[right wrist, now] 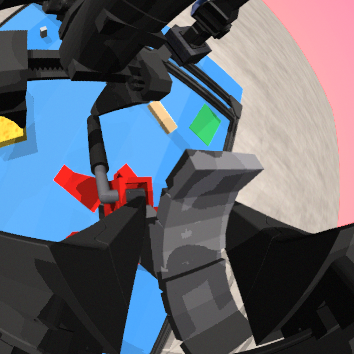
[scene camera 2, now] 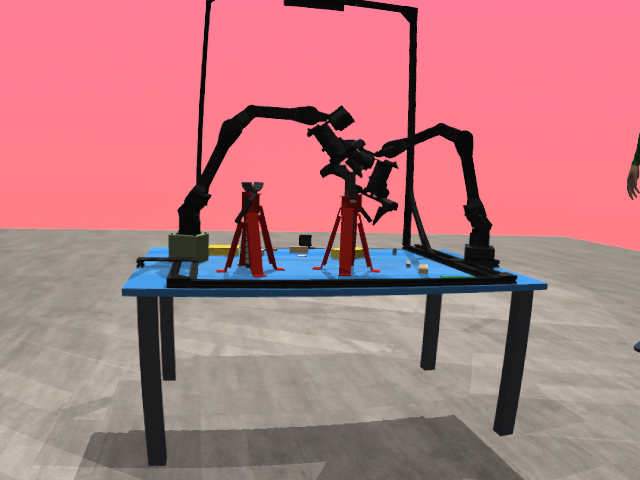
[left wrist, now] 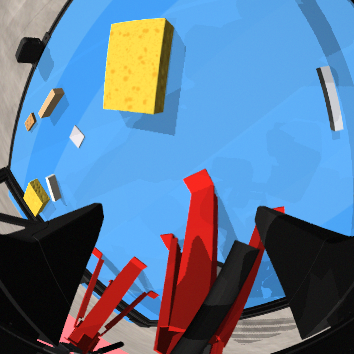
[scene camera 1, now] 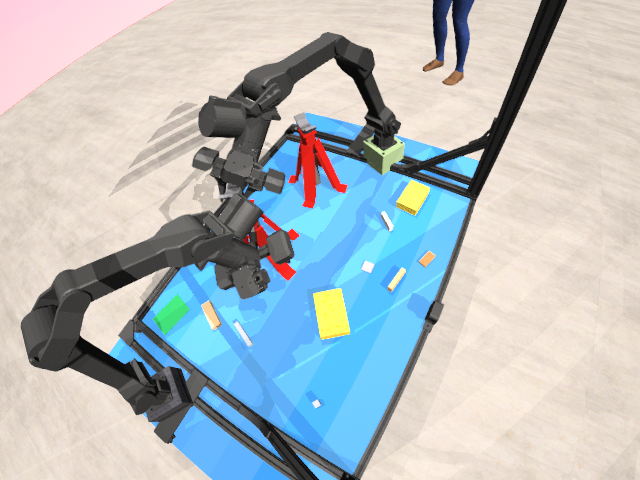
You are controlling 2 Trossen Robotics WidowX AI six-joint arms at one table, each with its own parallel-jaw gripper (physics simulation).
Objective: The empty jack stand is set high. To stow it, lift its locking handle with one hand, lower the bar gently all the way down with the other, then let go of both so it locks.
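Observation:
The jack stand [scene camera 1: 261, 235] [scene camera 2: 346, 237] [left wrist: 197, 245] stands upright on red legs, its grey bar [scene camera 2: 350, 184] raised, with a curved saddle [right wrist: 195, 250] on top. My right gripper [right wrist: 180, 203] is shut on the saddle, one finger on each side. The locking handle [scene camera 2: 366, 212] [left wrist: 215, 302] [right wrist: 97, 145] has a black grip and slants out from the stand's top. My left gripper [scene camera 2: 368, 205] [left wrist: 181, 213] is open around the handle's side of the stand. In the left wrist view the grip lies between its fingers, nearer the picture's right finger; contact is unclear. In scene camera 1 the arms hide the handle.
A second red stand [scene camera 1: 308, 167] [scene camera 2: 253, 237] [left wrist: 107, 310], its saddle low, stands beside it. Yellow sponges [scene camera 1: 331, 313] [scene camera 1: 413, 196], a green piece [scene camera 1: 171, 313] and several small blocks lie on the table. Black rails edge the table. The two arms' wrists are close together above the stand.

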